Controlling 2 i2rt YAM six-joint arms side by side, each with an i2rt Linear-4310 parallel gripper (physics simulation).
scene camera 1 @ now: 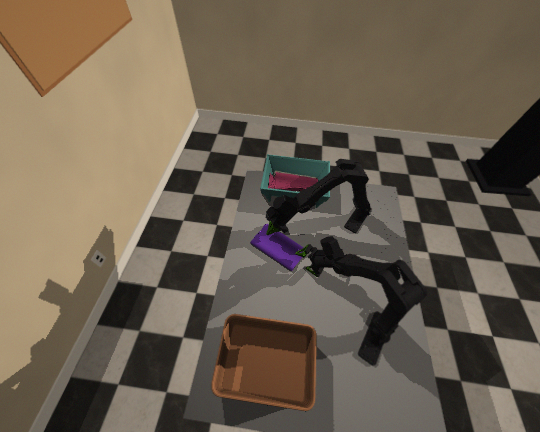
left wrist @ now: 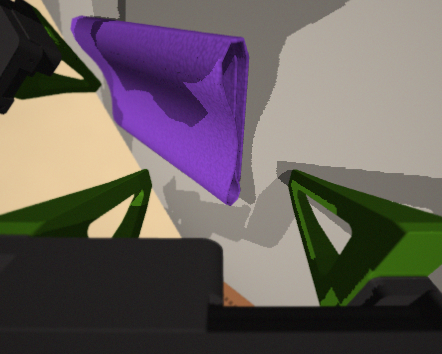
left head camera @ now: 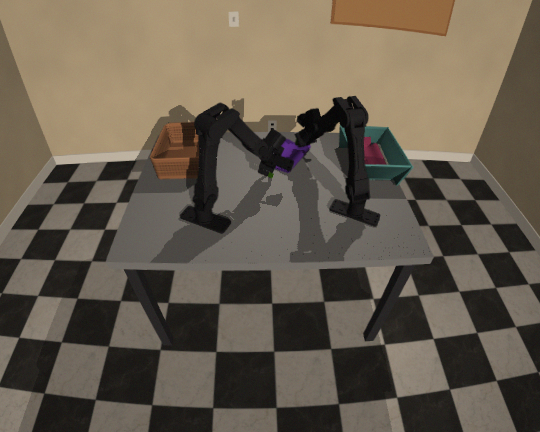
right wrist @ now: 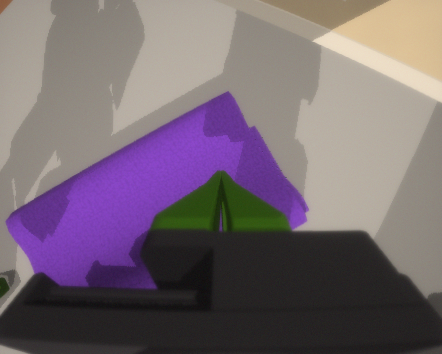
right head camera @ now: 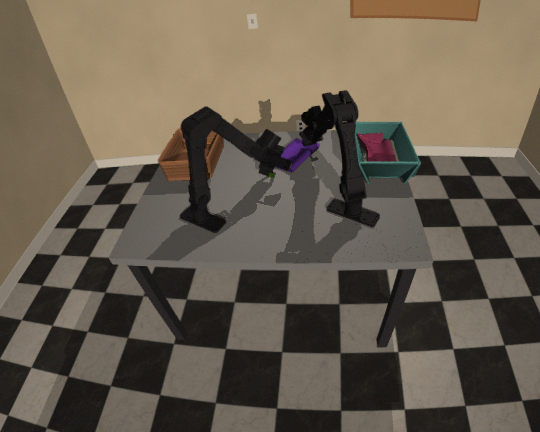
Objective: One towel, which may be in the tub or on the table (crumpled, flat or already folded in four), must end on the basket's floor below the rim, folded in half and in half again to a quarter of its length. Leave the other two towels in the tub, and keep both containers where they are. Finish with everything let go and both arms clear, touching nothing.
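Note:
A purple towel point(left head camera: 295, 152) point(right head camera: 300, 154) point(scene camera 1: 277, 246) point(left wrist: 165, 100) point(right wrist: 125, 170) lies on the table as a folded, layered oblong. Crimson cloth point(left head camera: 374, 152) point(right head camera: 380, 149) point(scene camera 1: 295, 182) lies in the teal tub point(right head camera: 410, 145) point(scene camera 1: 300, 162); I cannot tell how many towels it is. The brown basket point(left head camera: 172, 169) point(scene camera 1: 315, 362) shows a bare floor in scene camera 1. My left gripper point(scene camera 1: 303, 261) point(left wrist: 220, 177) is open and empty, beside the towel's near end. My right gripper point(scene camera 1: 269, 233) point(right wrist: 220, 177) is shut on nothing, over the towel's other end; whether it touches is unclear.
The basket stands at the left of the grey table point(left head camera: 240, 245) and the tub at the right in both head views. My two forearms reach inward close together over the towel. The wall point(left head camera: 150, 60) rises behind the table.

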